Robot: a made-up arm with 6 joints. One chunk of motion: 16 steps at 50 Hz.
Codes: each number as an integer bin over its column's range. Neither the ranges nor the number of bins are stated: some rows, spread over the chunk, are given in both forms.
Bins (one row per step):
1: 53 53 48 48 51 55
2: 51 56 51 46 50 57
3: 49 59 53 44 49 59
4: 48 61 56 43 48 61
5: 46 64 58 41 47 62
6: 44 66 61 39 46 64
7: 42 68 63 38 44 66
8: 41 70 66 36 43 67
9: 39 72 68 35 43 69
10: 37 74 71 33 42 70
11: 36 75 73 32 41 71
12: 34 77 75 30 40 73
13: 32 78 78 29 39 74
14: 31 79 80 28 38 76
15: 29 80 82 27 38 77
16: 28 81 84 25 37 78
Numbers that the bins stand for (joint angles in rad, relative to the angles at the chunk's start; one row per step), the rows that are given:
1: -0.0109 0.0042 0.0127 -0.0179 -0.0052 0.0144
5: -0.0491 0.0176 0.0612 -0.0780 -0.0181 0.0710
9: -0.0873 0.0273 0.1097 -0.1295 -0.0310 0.1276
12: -0.1145 0.0333 0.1436 -0.1724 -0.0407 0.1599
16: -0.1473 0.0382 0.1873 -0.2154 -0.0504 0.2003
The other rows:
2: -0.0218 0.0079 0.0273 -0.0351 -0.0084 0.0306
3: -0.0327 0.0115 0.0370 -0.0522 -0.0116 0.0468
4: -0.0382 0.0139 0.0515 -0.0608 -0.0148 0.0629
6: -0.0600 0.0200 0.0758 -0.0952 -0.0213 0.0872
7: -0.0709 0.0224 0.0855 -0.1037 -0.0278 0.1033
8: -0.0764 0.0248 0.1000 -0.1209 -0.0310 0.1114
10: -0.0982 0.0297 0.1242 -0.1467 -0.0342 0.1357
11: -0.1036 0.0309 0.1339 -0.1553 -0.0375 0.1437
13: -0.1255 0.0345 0.1582 -0.1810 -0.0439 0.1680
14: -0.1309 0.0358 0.1679 -0.1896 -0.0472 0.1841
15: -0.1418 0.0370 0.1776 -0.1982 -0.0472 0.1922

